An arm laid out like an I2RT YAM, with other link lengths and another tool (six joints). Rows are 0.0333 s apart.
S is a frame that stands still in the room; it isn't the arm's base.
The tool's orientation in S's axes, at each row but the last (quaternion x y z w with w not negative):
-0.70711, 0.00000, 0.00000, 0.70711
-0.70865, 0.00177, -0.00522, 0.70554
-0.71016, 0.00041, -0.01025, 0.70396
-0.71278, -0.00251, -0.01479, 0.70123
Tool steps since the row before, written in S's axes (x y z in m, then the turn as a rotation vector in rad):
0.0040, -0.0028, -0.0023, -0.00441, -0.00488, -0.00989
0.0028, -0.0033, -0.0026, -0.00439, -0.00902, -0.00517
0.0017, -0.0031, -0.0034, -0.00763, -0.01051, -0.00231
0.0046, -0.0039, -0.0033, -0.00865, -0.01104, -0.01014
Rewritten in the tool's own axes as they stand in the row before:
0.0040, 0.0023, -0.0028, -0.00441, 0.00989, -0.00488
0.0028, 0.0026, -0.0033, -0.00433, 0.00519, -0.00904
0.0017, 0.0035, -0.0030, -0.00750, 0.00230, -0.01060
0.0046, 0.0035, -0.0038, -0.00871, 0.01011, -0.01103

